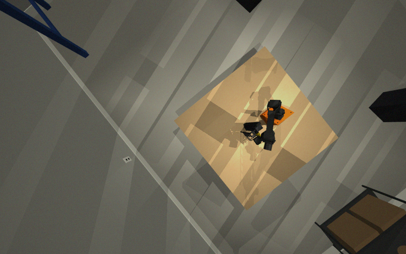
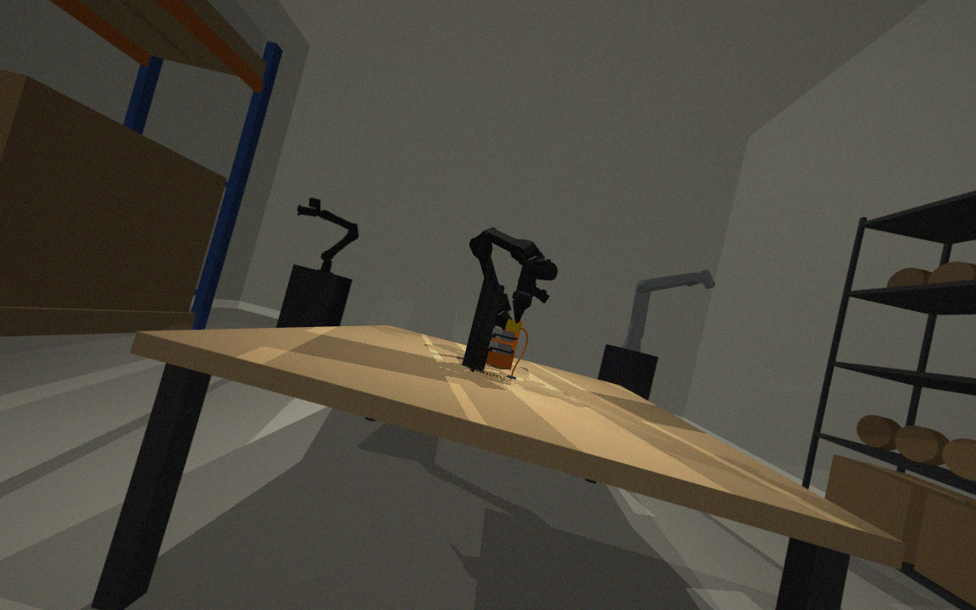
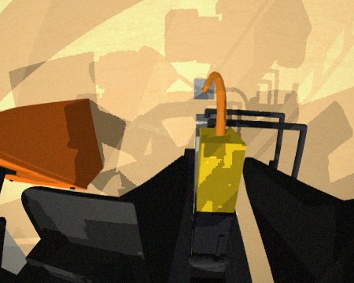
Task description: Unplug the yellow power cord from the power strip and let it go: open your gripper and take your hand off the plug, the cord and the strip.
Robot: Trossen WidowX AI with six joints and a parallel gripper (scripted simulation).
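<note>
My gripper tip is now 30 mm to the left of the yellow plug.
</note>
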